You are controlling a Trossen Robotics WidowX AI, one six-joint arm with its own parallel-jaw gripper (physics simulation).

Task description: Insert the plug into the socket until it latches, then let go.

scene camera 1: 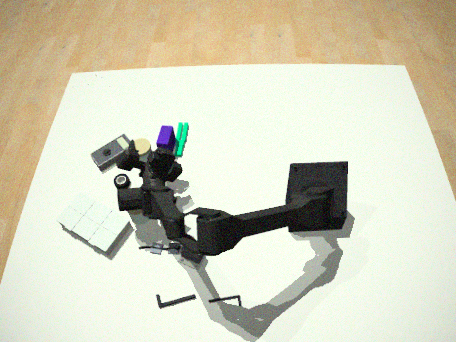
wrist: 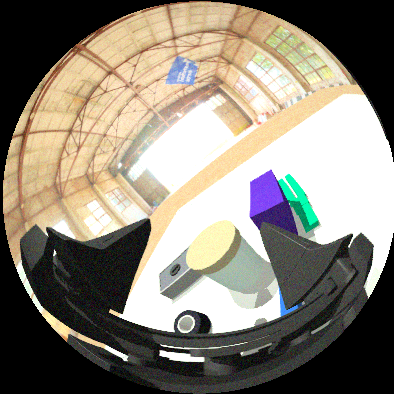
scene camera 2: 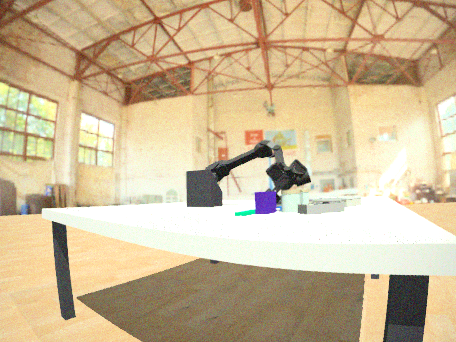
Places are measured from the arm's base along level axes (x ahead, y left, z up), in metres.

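Pixels of known places: gripper, between the fingertips: [scene camera 1: 145, 144] [wrist: 207, 226] [scene camera 2: 284, 182]; arm's base, origin of its link: [scene camera 1: 314, 197] [scene camera 2: 207, 183].
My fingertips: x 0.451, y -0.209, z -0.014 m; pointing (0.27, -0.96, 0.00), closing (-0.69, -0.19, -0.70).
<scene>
For each thing: its top centre in the pictures, then the offset to it from my fingertips.
- pale base, centre of its top: [scene camera 1: 189, 248] 0.051 m down, 0.133 m back, 0.306 m left
- jar, centre of its top: [wrist: 207, 242] [scene camera 1: 139, 146] [scene camera 2: 290, 190] 0.026 m down, 0.024 m ahead, 0.015 m right
- purple block, centre of its top: [wrist: 262, 188] [scene camera 1: 164, 134] [scene camera 2: 265, 191] 0.028 m down, 0.047 m back, 0.057 m right
- grey box, centre of its top: [wrist: 179, 262] [scene camera 2: 321, 202] [scene camera 1: 111, 148] 0.066 m down, 0.129 m ahead, 0.045 m right
- black ring-ended cylinder, centre of its top: [wrist: 185, 323] [scene camera 1: 121, 179] 0.077 m down, 0.084 m ahead, 0.068 m left
- white tiled block, centre of its top: [scene camera 1: 91, 219] [scene camera 2: 334, 196] 0.061 m down, 0.147 m ahead, 0.209 m left
My gripper [scene camera 1: 146, 151] [wrist: 207, 226] is open and empty, above the table near a jar. In the wrist view the jar shows beyond and between the spread fingers. I cannot surely tell the plug and the socket. In scene camera 1, a thin dark cable with small grey connector-like parts [scene camera 1: 157, 248] lies below the arm, and a dark block on a pale base [scene camera 1: 191, 257] is right beside it, partly covered by the arm. Whether these two are joined is too small to tell. Neither shows clearly in the wrist view.
Near the gripper are the jar [scene camera 1: 142, 145] [scene camera 2: 292, 202] [wrist: 212, 246], a purple block [scene camera 1: 165, 137] [scene camera 2: 265, 202] [wrist: 270, 195], green strips [scene camera 1: 179, 145] [wrist: 306, 212], a grey box [scene camera 1: 106, 154] [wrist: 172, 285] and a black ring-ended cylinder [wrist: 201, 320]. A white tiled block [scene camera 1: 95, 222] and hex keys [scene camera 1: 177, 301] lie farther off.
</scene>
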